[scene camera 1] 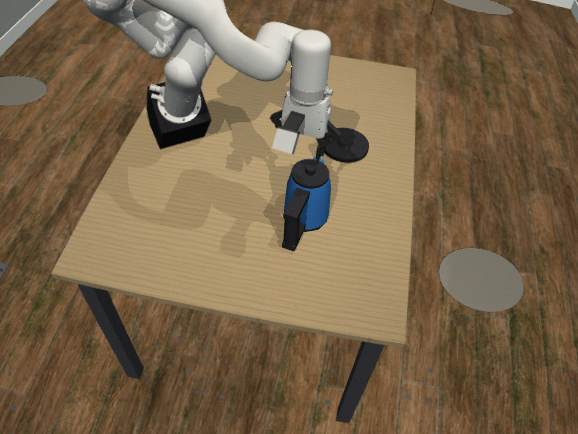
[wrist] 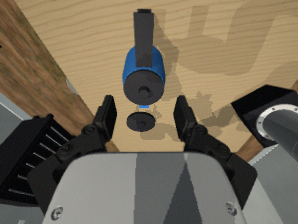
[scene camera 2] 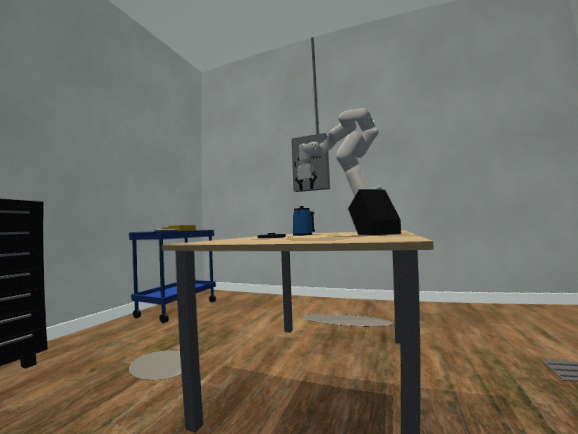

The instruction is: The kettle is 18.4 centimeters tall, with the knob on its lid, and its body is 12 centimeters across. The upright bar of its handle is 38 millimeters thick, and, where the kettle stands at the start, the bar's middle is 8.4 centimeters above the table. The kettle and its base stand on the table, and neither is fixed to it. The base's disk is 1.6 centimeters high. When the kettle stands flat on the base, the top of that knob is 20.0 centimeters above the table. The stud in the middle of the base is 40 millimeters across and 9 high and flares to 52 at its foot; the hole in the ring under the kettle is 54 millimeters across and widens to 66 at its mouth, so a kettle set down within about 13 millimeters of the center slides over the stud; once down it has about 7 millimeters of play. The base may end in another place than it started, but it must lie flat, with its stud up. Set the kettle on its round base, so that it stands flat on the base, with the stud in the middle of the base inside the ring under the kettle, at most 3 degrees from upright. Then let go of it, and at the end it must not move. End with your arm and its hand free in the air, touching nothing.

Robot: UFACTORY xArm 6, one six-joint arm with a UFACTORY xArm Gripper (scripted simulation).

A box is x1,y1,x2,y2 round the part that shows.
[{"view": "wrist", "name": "my gripper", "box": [27,95,257,223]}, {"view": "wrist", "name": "blue kettle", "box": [122,9,164,107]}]
